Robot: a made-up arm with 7 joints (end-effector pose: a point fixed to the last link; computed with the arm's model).
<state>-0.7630 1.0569 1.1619 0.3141 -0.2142 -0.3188 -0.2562</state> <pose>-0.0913 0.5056 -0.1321 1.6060 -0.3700 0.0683</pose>
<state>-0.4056 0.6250 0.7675 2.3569 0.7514 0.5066 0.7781</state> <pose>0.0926 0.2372 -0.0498 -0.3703 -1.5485 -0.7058</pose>
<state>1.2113 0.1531 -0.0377 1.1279 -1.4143 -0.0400 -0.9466</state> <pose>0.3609 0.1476 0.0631 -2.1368 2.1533 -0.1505</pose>
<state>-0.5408 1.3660 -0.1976 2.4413 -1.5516 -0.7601 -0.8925</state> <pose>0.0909 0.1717 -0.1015 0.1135 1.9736 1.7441</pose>
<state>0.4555 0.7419 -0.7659 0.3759 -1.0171 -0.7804 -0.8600</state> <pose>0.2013 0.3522 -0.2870 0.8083 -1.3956 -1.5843</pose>
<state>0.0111 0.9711 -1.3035 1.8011 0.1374 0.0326 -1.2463</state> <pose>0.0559 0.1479 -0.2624 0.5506 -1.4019 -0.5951</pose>
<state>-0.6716 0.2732 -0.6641 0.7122 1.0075 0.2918 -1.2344</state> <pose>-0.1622 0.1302 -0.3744 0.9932 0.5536 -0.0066</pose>
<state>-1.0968 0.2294 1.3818 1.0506 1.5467 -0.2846 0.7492</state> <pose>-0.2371 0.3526 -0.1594 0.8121 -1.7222 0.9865</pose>
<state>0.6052 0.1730 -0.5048 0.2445 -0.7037 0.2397 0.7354</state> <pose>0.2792 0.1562 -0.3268 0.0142 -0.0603 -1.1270</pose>
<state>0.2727 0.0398 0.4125 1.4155 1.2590 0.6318 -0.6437</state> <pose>0.2492 0.1979 -0.1986 -0.5578 -0.7810 1.1511</pose>
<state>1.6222 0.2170 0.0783 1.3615 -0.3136 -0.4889 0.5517</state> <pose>0.2523 0.1801 0.2141 -0.8686 2.7293 0.8431</pose>
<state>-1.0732 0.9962 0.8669 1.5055 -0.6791 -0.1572 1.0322</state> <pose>0.0628 0.3955 -0.1173 0.3808 0.1856 -1.3585</pose>
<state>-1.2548 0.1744 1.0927 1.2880 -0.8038 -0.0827 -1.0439</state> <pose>-0.2119 0.3289 -0.1650 2.0394 -0.0983 -0.7300</pose>
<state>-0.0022 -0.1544 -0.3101 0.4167 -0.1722 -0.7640 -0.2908</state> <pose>0.0785 0.0165 -0.4097 -0.0969 -1.2351 -0.1833</pose>
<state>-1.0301 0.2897 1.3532 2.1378 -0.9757 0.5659 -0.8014</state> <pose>-0.0372 0.3027 -0.0661 2.8456 -0.1741 -0.4339</pose>
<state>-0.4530 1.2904 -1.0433 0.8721 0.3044 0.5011 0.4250</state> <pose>-0.0298 0.4166 -0.2427 0.2962 0.8768 -0.7972</pose>
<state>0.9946 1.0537 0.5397 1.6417 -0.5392 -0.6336 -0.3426</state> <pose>0.1084 0.3454 0.1398 -1.8682 1.8787 0.2043</pose>
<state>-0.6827 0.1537 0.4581 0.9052 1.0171 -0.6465 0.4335</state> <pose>-0.1030 0.2315 -0.3571 0.3174 -1.2081 0.8435</pose>
